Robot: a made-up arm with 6 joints.
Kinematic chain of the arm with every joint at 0, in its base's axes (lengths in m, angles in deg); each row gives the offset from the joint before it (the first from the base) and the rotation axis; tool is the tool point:
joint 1: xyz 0 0 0.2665 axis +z
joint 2: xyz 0 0 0 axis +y
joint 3: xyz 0 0 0.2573 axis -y
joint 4: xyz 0 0 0 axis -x
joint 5: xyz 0.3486 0 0 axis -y
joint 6: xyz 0 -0.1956 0 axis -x
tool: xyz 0 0 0
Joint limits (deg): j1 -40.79..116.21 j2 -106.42..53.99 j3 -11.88..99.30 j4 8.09..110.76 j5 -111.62..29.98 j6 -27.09..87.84
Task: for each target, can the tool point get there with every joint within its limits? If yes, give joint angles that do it. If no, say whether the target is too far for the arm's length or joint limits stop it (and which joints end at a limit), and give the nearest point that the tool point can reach.
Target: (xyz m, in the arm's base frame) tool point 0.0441 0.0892 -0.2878
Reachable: no: joint limits stop it (at a limit: joint 1, joint 2, joint 3) | nearest point -0.3386 0.3383 -0.1309 | short by 0.483 m
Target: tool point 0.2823 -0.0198 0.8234
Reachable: yes | joints 30.86 5.47 43.35 34.19 -62.14 3.62
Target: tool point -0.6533 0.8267 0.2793
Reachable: no: too far | nearest point -0.4475 0.4777 0.2746 | short by 0.405 m
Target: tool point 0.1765 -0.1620 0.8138
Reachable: yes | joints -3.10 -8.96 24.11 38.89 -56.57 24.06
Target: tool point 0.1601 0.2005 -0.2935
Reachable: no: joint limits stop it (at a limit: joint 2, joint 3, joint 4) | nearest point 0.2638 0.3303 0.1109 | short by 0.437 m
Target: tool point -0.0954 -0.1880 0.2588
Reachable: no: joint limits stop it (at a limit: joint 2, joint 3, joint 4) | nearest point -0.1623 -0.3198 0.5391 | short by 0.317 m
